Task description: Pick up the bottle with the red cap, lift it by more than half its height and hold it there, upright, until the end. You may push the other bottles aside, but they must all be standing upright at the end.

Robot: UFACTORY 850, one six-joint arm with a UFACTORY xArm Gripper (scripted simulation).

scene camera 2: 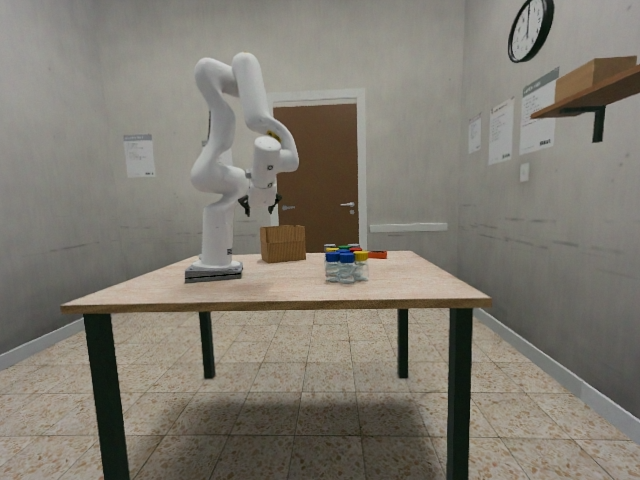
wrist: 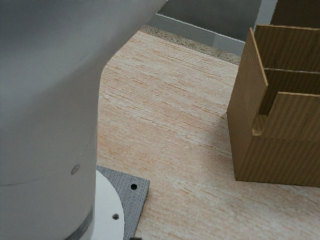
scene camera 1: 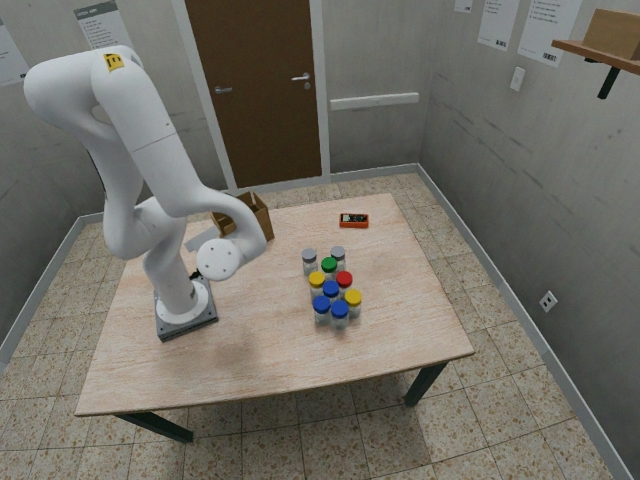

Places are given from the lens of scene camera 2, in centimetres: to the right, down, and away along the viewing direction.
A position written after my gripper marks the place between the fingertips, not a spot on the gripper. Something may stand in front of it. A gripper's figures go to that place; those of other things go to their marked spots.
my gripper [scene camera 2: 258,213]: -25, -11, 115
cardboard box [scene camera 2: 285,243]: -18, 2, 145
